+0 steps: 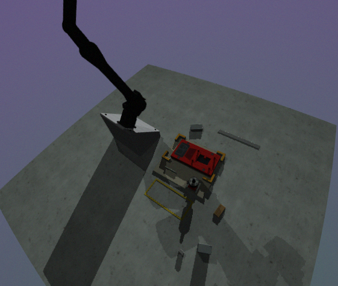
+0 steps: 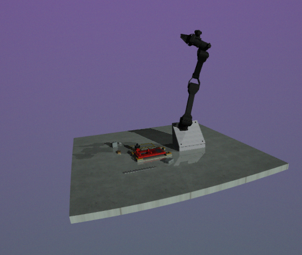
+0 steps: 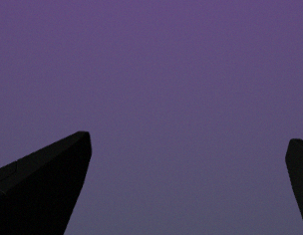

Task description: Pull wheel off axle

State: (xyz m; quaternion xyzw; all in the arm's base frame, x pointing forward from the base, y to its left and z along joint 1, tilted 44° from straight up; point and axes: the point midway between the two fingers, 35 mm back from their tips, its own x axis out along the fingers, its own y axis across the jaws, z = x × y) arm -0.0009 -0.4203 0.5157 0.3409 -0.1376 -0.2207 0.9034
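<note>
My gripper tip is now 28 cm short of the grey base board, 5 cm to the right of it and 81 cm above it. Also, from my gripper tip: brown block (49 cm ahead, 6 cm to the right, 82 cm below); then long grey bar (39 cm ahead, 29 cm to the left, 83 cm below).
</note>
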